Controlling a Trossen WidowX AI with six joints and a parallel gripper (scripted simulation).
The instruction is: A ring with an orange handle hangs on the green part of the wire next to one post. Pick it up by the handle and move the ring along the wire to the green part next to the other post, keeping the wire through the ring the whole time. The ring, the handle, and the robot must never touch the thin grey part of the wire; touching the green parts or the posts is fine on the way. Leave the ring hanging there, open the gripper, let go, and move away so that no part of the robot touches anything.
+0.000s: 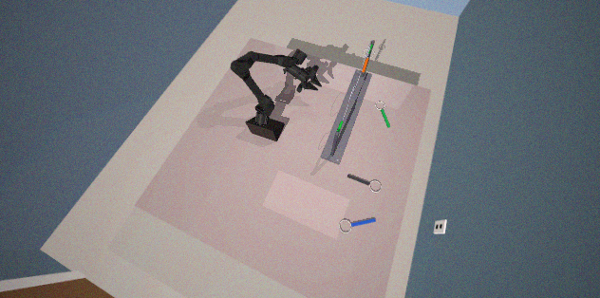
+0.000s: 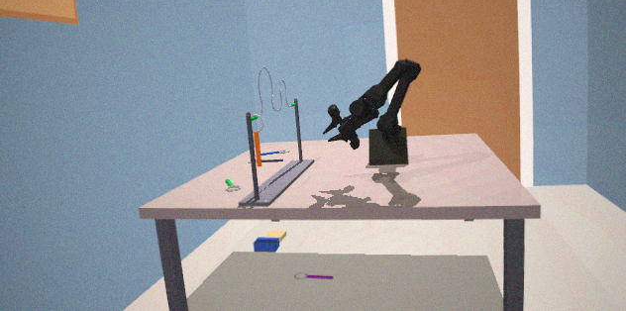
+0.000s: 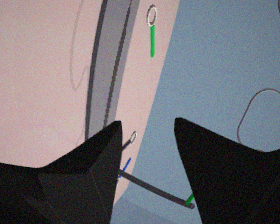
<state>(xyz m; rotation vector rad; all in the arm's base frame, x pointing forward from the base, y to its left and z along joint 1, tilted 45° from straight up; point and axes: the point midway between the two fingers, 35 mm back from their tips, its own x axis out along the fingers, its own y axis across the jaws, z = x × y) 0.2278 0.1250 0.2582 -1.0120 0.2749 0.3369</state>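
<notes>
Now: gripper tip 220 mm short of the orange-handled ring, 220 mm to the right of it and 50 mm below it. Round my gripper tip: green-handled ring 380 mm ahead, 40 mm to the left, 160 mm below; then purple-handled ring 140 mm ahead, 160 mm to the right, 660 mm below; then dark-handled ring 360 mm ahead, 410 mm to the right, 160 mm below.
</notes>
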